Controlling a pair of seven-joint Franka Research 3 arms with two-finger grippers.
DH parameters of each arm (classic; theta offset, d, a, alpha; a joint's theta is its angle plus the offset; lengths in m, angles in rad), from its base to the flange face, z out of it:
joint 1: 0 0.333 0 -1.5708
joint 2: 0 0 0 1.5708
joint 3: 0 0.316 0.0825 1.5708
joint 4: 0 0 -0.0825 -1.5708
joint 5: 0 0.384 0 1.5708
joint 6: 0 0 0.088 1.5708
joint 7: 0 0.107 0 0
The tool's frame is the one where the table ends.
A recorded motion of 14 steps. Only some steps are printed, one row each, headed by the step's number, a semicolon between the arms.
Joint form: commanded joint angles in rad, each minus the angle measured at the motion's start. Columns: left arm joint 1, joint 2, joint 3, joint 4, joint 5, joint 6, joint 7; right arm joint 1, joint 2, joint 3, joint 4, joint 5, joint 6, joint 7.
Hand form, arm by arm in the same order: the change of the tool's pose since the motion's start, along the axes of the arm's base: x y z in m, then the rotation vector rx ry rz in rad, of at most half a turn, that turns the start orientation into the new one. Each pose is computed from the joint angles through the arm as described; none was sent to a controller.
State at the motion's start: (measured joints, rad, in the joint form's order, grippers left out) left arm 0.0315 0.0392 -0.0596 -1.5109 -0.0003 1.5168 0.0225; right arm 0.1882 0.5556 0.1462 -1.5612 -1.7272 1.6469 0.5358
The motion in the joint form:
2: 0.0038 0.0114 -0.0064 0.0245 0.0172 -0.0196 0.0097; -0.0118 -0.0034 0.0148 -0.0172 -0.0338 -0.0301 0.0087
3: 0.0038 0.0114 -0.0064 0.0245 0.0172 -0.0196 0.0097; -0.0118 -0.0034 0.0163 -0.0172 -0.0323 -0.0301 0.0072
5: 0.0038 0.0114 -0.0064 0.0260 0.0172 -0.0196 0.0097; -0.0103 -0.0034 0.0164 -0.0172 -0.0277 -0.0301 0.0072
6: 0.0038 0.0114 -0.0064 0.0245 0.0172 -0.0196 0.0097; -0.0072 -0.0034 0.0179 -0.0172 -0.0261 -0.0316 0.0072
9: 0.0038 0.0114 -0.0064 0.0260 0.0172 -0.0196 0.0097; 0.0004 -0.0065 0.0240 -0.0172 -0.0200 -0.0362 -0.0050
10: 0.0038 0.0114 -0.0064 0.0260 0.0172 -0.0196 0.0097; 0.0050 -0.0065 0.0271 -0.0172 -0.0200 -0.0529 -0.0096
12: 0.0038 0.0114 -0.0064 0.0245 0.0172 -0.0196 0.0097; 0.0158 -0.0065 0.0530 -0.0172 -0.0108 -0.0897 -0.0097
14: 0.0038 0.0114 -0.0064 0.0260 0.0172 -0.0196 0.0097; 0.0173 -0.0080 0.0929 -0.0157 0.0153 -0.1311 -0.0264
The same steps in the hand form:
2: 0.0016 0.0008 0.0034 0.0160 0.0060 -0.0116; -0.0028 -0.0028 -0.0009 -0.0339 -0.0114 -0.0056
3: 0.0016 0.0008 0.0034 0.0160 0.0060 -0.0116; -0.0030 -0.0020 -0.0010 -0.0326 -0.0095 -0.0052
5: 0.0017 0.0008 0.0041 0.0160 0.0045 -0.0116; -0.0034 -0.0010 -0.0014 -0.0289 -0.0080 -0.0060
6: 0.0016 0.0008 0.0034 0.0160 0.0060 -0.0116; -0.0041 0.0017 -0.0015 -0.0275 -0.0078 -0.0037
9: 0.0017 0.0008 0.0041 0.0160 0.0045 -0.0116; -0.0063 0.0096 0.0004 -0.0265 0.0013 0.0015
10: 0.0017 0.0008 0.0041 0.0160 0.0045 -0.0116; -0.0079 0.0126 0.0014 -0.0345 0.0014 -0.0056
12: 0.0016 0.0008 0.0034 0.0160 0.0060 -0.0116; -0.0144 0.0298 0.0027 -0.0306 -0.0023 -0.0090
14: 0.0017 0.0008 0.0041 0.0160 0.0045 -0.0116; -0.0227 0.0471 0.0047 -0.0153 0.0141 -0.0229

